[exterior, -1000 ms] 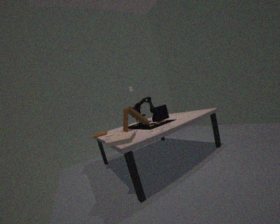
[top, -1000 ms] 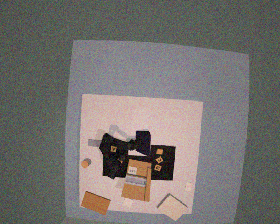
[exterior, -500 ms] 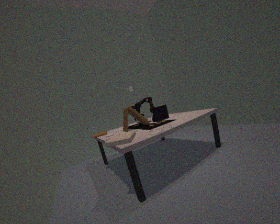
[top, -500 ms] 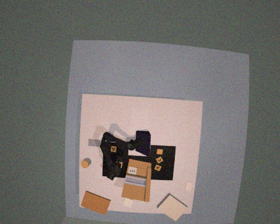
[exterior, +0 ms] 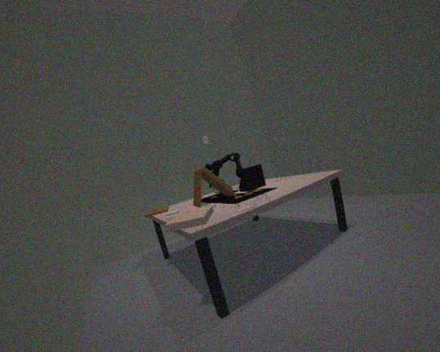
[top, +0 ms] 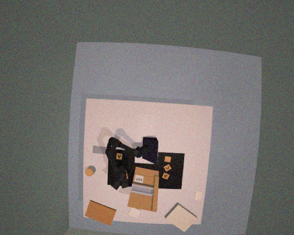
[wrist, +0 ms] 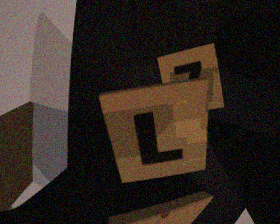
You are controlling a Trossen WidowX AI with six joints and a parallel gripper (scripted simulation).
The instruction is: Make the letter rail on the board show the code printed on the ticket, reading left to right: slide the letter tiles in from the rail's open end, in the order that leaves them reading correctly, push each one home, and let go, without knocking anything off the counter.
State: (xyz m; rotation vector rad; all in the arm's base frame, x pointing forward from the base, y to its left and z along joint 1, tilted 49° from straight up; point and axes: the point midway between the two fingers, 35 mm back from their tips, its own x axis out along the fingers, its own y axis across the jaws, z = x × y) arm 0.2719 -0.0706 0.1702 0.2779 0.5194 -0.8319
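My gripper tip is now 140 mm to the right of the white ticket and 10 mm below it. The rest, counted from my gripper tip: grey block (190 mm behind, 290 mm to the right, 80 mm below); black mat (90 mm behind, 190 mm to the left, 90 mm below); letter tile (right at my gripper tip).
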